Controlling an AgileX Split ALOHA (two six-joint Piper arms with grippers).
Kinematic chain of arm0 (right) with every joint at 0, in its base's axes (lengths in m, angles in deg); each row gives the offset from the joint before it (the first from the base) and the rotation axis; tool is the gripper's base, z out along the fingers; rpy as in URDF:
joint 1: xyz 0 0 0.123 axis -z
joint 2: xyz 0 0 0 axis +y
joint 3: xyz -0.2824 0 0.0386 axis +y
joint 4: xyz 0.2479 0 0.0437 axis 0.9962 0 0.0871
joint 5: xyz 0 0 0 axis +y
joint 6: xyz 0.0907 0 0.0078 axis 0.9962 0 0.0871
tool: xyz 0 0 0 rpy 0 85 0
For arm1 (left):
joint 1: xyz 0 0 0.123 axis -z
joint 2: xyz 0 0 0 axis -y
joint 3: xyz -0.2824 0 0.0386 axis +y
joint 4: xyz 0.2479 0 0.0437 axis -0.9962 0 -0.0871
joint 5: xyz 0 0 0 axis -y
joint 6: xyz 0.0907 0 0.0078 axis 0.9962 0 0.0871
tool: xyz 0 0 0 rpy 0 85 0
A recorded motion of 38 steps. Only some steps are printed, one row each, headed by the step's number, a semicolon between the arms.
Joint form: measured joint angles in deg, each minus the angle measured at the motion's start. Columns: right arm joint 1, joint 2, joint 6, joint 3, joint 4, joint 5; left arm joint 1, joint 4, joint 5, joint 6, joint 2, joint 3.
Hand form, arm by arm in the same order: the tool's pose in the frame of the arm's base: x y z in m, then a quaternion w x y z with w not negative. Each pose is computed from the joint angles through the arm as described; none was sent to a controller.
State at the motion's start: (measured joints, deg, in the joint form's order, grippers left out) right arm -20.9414 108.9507 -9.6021 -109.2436 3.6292 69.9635; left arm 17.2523 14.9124 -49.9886 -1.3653 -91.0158 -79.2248
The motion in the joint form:
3: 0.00 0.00 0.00 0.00 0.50 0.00; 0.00 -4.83 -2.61 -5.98 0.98 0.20
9: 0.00 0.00 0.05 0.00 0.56 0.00; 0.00 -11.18 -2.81 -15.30 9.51 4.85
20: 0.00 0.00 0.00 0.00 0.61 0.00; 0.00 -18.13 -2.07 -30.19 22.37 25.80
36: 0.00 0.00 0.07 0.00 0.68 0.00; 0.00 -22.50 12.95 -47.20 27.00 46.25
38: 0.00 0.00 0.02 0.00 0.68 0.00; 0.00 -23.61 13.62 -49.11 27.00 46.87
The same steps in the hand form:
3: 0.3851 0.1540 0.3404 0.21450 -0.25236 0.94182 0.05720; 0.3189 -0.1123 0.3243 0.24590 0.05042 0.95822 -0.13716
9: 0.3851 0.1541 0.3404 0.21442 -0.25188 0.94193 0.05781; 0.2852 -0.0935 0.3462 0.27909 -0.00608 0.95307 -0.11716
20: 0.3850 0.1541 0.3404 0.21440 -0.25223 0.94182 0.05815; 0.2171 -0.0632 0.2966 0.22866 -0.10946 0.96438 -0.07558
36: 0.3850 0.1542 0.3404 0.21430 -0.25158 0.94198 0.05888; 0.1809 -0.0486 0.2226 0.22273 -0.22136 0.94575 -0.08331
38: 0.3850 0.1542 0.3404 0.21432 -0.25199 0.94187 0.05879; 0.1804 -0.0475 0.2202 0.22538 -0.23035 0.94314 -0.08142

